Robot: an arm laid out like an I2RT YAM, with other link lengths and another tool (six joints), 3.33 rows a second.
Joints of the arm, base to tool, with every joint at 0 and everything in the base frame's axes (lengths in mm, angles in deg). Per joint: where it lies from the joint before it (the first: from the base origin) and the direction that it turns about. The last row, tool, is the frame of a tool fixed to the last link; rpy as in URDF.
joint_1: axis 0 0 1 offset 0.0 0.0 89.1
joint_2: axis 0 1 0 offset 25.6 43.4 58.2
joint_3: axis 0 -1 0 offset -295.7 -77.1 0.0
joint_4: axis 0 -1 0 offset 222.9 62.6 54.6
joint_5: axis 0 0 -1 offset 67.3 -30.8 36.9
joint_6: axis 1 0 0 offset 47.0 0.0 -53.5
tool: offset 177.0 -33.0 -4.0 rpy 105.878 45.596 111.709
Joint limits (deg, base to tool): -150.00..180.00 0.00..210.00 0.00..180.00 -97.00..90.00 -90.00..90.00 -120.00..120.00
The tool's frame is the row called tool.
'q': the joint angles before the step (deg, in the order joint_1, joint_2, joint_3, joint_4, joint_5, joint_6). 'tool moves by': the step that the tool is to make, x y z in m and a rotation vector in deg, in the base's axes. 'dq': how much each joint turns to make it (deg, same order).
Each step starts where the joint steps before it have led.
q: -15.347, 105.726, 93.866, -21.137, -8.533, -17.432
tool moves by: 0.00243, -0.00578, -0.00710, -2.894, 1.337, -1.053
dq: 0.760, 1.134, 0.306, 0.086, 3.242, -1.638
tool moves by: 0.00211, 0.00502, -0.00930, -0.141, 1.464, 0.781
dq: 0.567, 0.981, 0.447, -0.898, 0.105, -0.534
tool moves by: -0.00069, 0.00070, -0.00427, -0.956, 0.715, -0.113
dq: 0.481, 0.133, -0.465, 0.086, 1.121, -0.553
